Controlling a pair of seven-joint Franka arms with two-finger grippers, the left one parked.
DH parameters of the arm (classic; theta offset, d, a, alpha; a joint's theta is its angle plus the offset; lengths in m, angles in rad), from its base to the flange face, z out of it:
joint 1: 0 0.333 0 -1.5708
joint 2: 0 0 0 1.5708
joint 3: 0 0.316 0.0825 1.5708
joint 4: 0 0 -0.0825 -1.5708
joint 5: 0 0.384 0 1.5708
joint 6: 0 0 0.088 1.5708
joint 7: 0 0.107 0 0
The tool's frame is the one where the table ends.
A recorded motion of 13 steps. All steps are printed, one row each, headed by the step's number.
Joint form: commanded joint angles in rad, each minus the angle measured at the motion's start. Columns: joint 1, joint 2, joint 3, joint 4, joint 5, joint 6, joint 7.
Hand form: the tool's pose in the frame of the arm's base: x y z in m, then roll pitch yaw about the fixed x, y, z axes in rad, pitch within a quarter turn. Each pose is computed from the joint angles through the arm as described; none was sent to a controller.
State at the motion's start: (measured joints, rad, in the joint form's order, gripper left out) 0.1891 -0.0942 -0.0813 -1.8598 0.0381 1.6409 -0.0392
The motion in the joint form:
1: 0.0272 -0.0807 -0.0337 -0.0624 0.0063 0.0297 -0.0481
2: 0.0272 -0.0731 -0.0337 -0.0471 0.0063 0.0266 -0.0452
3: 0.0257 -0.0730 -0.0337 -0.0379 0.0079 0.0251 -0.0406
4: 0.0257 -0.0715 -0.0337 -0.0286 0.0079 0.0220 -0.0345
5: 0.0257 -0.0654 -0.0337 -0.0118 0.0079 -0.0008 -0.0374
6: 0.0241 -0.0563 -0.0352 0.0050 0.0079 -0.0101 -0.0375
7: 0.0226 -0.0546 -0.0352 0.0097 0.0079 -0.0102 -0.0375
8: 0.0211 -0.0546 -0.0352 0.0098 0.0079 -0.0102 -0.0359
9: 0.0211 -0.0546 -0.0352 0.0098 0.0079 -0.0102 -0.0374
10: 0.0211 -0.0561 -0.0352 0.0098 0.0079 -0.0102 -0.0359
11: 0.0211 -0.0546 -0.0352 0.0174 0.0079 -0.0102 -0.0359
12: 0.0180 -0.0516 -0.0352 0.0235 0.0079 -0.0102 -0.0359
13: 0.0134 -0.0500 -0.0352 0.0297 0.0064 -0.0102 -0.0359
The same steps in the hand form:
1: 0.4960 0.0511 0.5585 -3.0712 0.0721 0.1875
2: 0.4988 0.0515 0.5617 -3.0726 0.0678 0.1844
3: 0.4996 0.0509 0.5659 -3.0719 0.0604 0.1780
4: 0.5004 0.0510 0.5693 -3.0728 0.0561 0.1719
5: 0.5008 0.0511 0.5723 -3.0722 0.0680 0.1760
6: 0.5034 0.0500 0.5749 -3.0729 0.0695 0.1733
7: 0.5043 0.0493 0.5763 -3.0733 0.0667 0.1717
8: 0.5044 0.0485 0.5763 -3.0734 0.0667 0.1686
9: 0.5044 0.0485 0.5763 -3.0733 0.0666 0.1701
10: 0.5040 0.0485 0.5771 -3.0733 0.0652 0.1686
11: 0.5050 0.0485 0.5799 -3.0740 0.0591 0.1684
12: 0.5063 0.0471 0.5813 -3.0745 0.0560 0.1652
13: 0.5074 0.0447 0.5834 -3.0765 0.0515 0.1605

